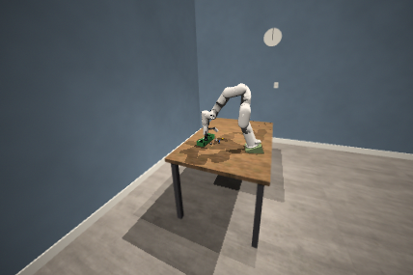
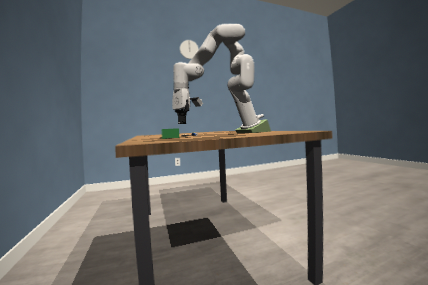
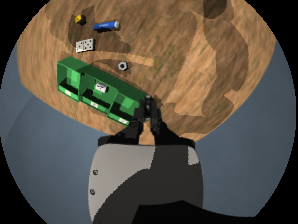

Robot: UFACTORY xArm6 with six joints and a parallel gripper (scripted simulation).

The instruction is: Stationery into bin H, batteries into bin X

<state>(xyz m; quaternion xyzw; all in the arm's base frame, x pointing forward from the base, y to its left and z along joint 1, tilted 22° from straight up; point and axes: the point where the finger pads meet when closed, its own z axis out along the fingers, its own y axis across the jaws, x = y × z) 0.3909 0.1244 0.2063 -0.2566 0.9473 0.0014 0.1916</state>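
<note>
Right now the blue battery is 15 cm to the right of my hand, 8 cm below it and 8 cm behind it. Round my hand: dark cylinder: 2 cm below; white ring: 9 cm below, 7 cm to the right, 1 cm behind; bin: 10 cm to the right, 7 cm below, 6 cm ahead.
</note>
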